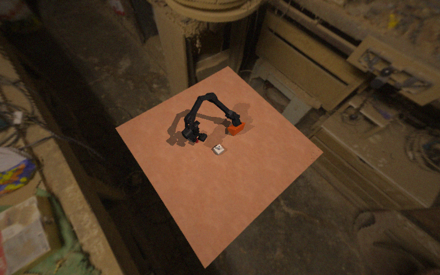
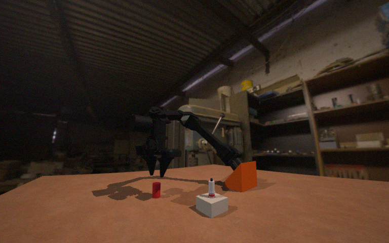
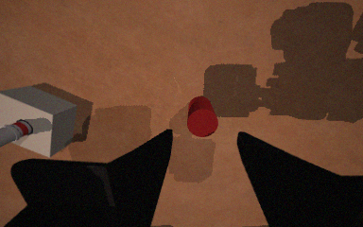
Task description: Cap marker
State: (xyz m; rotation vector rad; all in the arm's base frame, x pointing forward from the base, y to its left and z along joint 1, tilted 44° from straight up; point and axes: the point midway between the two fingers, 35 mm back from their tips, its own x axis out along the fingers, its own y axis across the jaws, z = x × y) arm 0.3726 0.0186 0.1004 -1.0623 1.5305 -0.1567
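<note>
Right now the marker cap is 5 cm below my gripper tip. The rest, counted from my gripper tip: holder block: 13 cm behind, 17 cm to the left, 6 cm below.
</note>
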